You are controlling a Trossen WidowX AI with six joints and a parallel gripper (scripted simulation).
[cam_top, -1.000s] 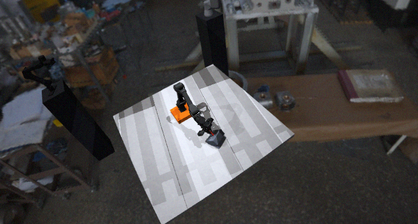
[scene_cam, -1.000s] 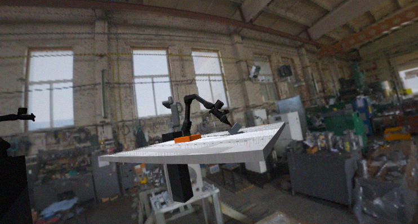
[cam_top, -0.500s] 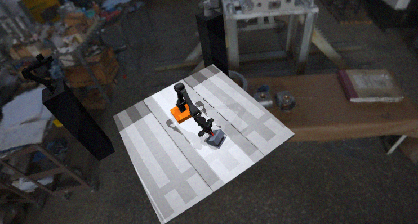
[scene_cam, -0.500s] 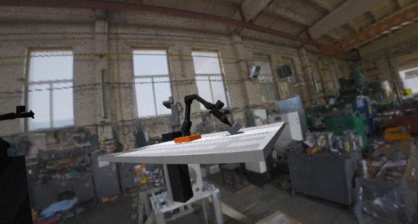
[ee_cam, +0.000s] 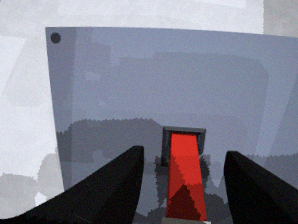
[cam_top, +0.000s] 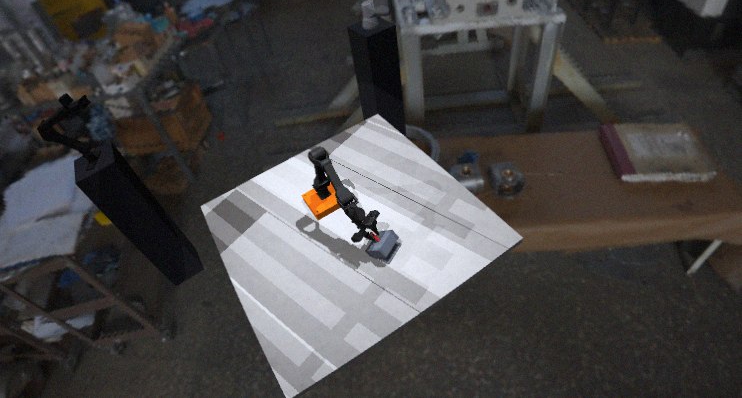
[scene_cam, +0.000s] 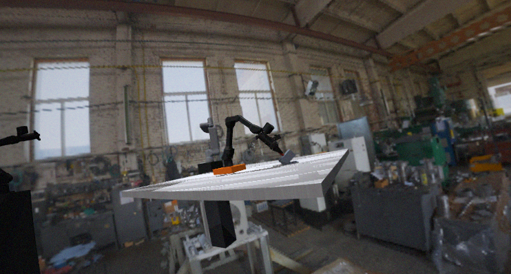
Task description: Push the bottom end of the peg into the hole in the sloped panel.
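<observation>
My gripper tip is now 2 cm past the red square peg, 1 cm to the left of it and 1 cm below it. Round my gripper tip: grey sloped panel: 2 cm ahead, 1 cm to the left, 4 cm below.
</observation>
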